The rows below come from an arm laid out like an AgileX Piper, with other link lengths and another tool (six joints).
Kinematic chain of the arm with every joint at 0, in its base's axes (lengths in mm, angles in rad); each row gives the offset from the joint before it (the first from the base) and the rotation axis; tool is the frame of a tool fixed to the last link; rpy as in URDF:
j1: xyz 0 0 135.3 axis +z
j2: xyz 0 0 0 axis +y
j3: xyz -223.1 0 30.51 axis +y
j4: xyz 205.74 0 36.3 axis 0.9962 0 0.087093
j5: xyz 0 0 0 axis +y
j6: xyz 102.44 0 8.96 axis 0.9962 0 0.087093
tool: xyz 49.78 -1 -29.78 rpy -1.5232 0.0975 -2.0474
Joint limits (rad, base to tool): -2.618..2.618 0..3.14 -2.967..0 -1.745..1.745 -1.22..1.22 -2.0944..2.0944
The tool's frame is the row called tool.
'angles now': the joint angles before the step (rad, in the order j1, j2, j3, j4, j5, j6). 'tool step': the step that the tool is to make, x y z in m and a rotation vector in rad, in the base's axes. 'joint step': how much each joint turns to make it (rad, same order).
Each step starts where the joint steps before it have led.
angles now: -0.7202, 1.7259, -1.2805, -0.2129, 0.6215, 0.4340
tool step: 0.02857, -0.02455, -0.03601, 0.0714, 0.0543, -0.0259
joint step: -0.0028, 0.2582, -0.2197, 0.0188, 0.0515, 0.0078
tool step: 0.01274, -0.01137, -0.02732, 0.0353, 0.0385, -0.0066
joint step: 0.0001, 0.1469, -0.1170, 0.0020, 0.0230, 0.0021
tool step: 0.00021, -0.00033, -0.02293, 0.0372, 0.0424, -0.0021
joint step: 0.0000, 0.0752, -0.0252, 0.0000, 0.0066, 0.0010
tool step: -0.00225, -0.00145, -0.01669, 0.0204, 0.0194, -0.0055
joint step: -0.0079, 0.0462, -0.0017, 0.0010, -0.0167, -0.0001
